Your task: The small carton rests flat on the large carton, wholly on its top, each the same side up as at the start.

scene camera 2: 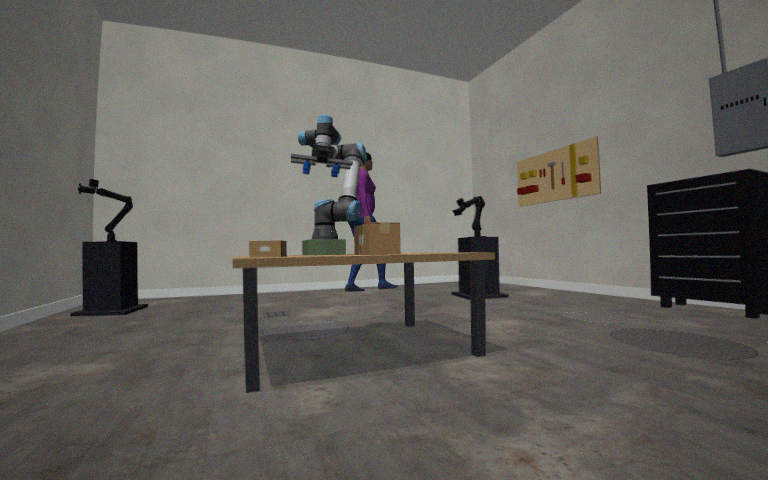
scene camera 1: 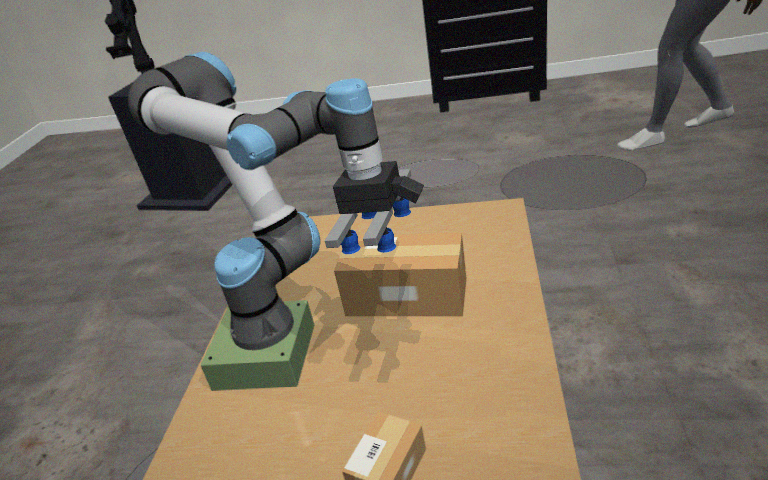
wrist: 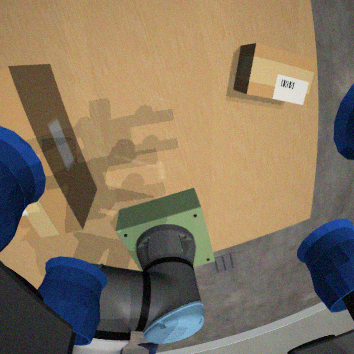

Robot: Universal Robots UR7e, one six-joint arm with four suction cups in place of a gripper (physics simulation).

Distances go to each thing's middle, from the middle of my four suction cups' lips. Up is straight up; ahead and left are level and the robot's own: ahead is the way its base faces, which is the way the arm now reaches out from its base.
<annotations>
Right now the large carton (scene camera 1: 425,275) is 60 mm behind my suction cup, 280 mm to the left of it and 340 mm below it. The rest, counted from my suction cup: small carton (scene camera 1: 389,440): 30 mm ahead, 250 mm to the right, 380 mm below.
</annotations>
